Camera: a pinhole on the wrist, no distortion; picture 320 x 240 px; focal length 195.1 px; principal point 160.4 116.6 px. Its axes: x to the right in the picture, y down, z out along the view. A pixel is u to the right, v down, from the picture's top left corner.
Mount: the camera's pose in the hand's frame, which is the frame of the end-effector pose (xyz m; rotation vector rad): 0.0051 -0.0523 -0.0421 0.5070 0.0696 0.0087
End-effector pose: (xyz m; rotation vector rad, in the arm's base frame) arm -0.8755 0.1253 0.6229 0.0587 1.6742 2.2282
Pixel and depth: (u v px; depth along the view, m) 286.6 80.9 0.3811
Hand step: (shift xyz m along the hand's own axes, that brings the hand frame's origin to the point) 0.2766 -0.2917 0.2404
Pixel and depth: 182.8 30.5 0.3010
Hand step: 0.0591 -0.3135 0.1536
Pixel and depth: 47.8 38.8 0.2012
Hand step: -0.0976 -0.2230 0.1019
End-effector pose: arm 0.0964 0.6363 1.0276 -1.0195 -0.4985 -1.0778
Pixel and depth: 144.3 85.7 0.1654
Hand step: 0.0026 -0.1557 0.0903
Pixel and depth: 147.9 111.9 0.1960
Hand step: 0.0060 -0.1518 0.1273
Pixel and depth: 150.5 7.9 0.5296
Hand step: 0.0121 -0.5677 0.2781
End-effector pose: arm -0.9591 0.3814 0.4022 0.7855 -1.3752 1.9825
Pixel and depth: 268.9 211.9 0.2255
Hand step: 0.1467 -0.0621 0.1999
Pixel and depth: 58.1 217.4 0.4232
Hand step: -0.1852 -0.0720 0.4473
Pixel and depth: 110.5 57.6 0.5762
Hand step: -0.1039 -0.4878 0.3852
